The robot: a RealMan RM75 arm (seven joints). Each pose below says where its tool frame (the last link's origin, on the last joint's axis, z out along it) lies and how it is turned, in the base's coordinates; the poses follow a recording.
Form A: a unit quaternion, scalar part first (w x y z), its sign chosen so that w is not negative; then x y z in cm.
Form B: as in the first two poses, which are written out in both.
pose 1, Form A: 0.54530 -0.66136 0.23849 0.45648 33.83 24.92 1.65
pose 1, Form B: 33.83 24.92 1.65 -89.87 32.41 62.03
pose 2, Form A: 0.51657 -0.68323 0.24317 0.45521 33.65 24.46 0.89
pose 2, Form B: 33.65 24.46 0.89 -93.99 33.45 62.62
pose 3, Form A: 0.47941 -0.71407 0.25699 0.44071 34.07 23.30 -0.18
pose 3, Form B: 34.07 23.30 -0.18 -99.84 35.93 61.62
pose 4, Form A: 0.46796 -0.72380 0.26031 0.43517 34.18 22.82 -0.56
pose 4, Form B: 34.18 22.82 -0.56 -101.72 36.58 61.16
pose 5, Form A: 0.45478 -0.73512 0.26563 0.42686 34.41 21.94 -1.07
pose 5, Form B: 34.41 21.94 -1.07 -103.92 37.55 60.34
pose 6, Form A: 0.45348 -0.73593 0.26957 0.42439 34.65 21.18 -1.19
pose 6, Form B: 34.65 21.18 -1.19 -104.09 38.13 60.03
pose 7, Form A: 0.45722 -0.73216 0.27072 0.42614 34.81 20.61 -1.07
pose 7, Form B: 34.81 20.61 -1.07 -103.39 38.23 60.17
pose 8, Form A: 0.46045 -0.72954 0.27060 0.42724 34.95 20.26 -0.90
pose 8, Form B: 34.95 20.26 -0.90 -102.87 38.16 60.24
